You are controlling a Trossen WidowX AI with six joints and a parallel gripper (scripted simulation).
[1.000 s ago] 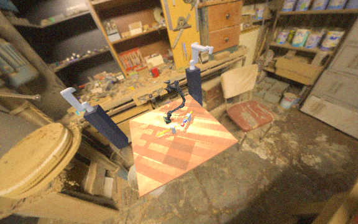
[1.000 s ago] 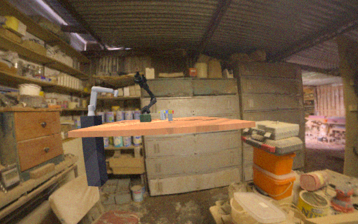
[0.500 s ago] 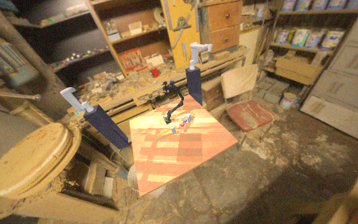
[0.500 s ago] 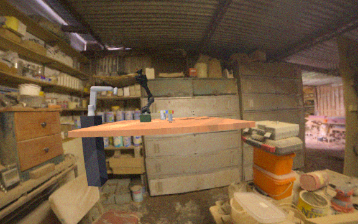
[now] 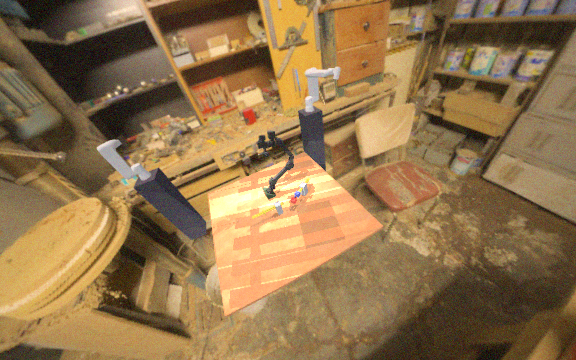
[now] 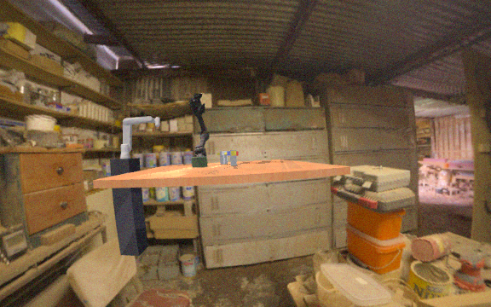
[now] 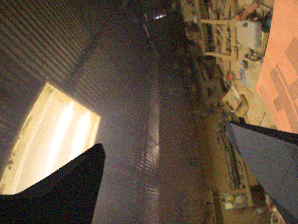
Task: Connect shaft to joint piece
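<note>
Right now my gripper tip is 240 mm short of the red square joint piece, 140 mm to the right of it and 470 mm above it.
</note>
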